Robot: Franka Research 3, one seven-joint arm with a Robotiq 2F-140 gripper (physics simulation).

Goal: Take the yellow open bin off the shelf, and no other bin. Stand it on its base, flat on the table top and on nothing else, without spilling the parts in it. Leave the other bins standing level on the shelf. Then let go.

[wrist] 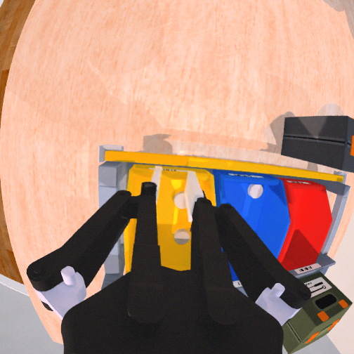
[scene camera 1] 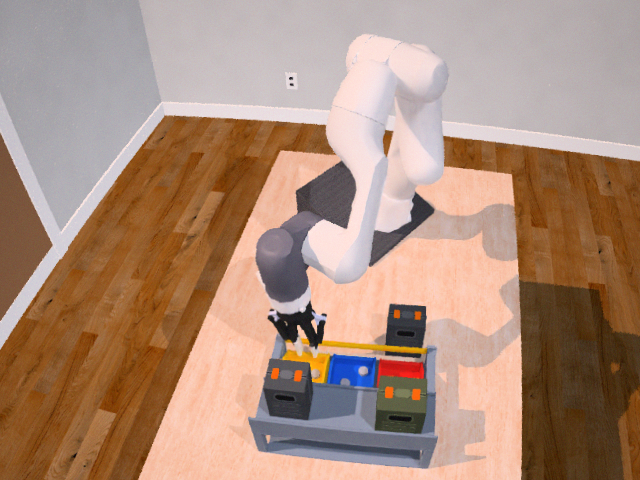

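The yellow open bin (scene camera 1: 323, 364) (wrist: 172, 256) stands at the left end of the row on the grey shelf (scene camera 1: 343, 405) (wrist: 109, 200). Round grey parts (scene camera 1: 315, 373) (wrist: 181, 236) lie in it. A dark case hides its front left part in the scene view. My gripper (scene camera 1: 306, 354) (wrist: 173, 179) points down over the back half of the yellow bin. Its fingers stand partly open, a gap narrower than the bin between them, and I see nothing held there. I cannot tell whether the tips reach below the rim or touch the bin.
The blue bin (scene camera 1: 351, 368) (wrist: 255, 217) stands right of the yellow one, then the red bin (scene camera 1: 400, 368) (wrist: 307, 215). A yellow rail (scene camera 1: 361, 345) (wrist: 225, 163) runs behind them. Dark cases (scene camera 1: 288, 390) (scene camera 1: 405, 330) (wrist: 315, 137) and a green case (scene camera 1: 400, 405) (wrist: 320, 310) stand around the bins.
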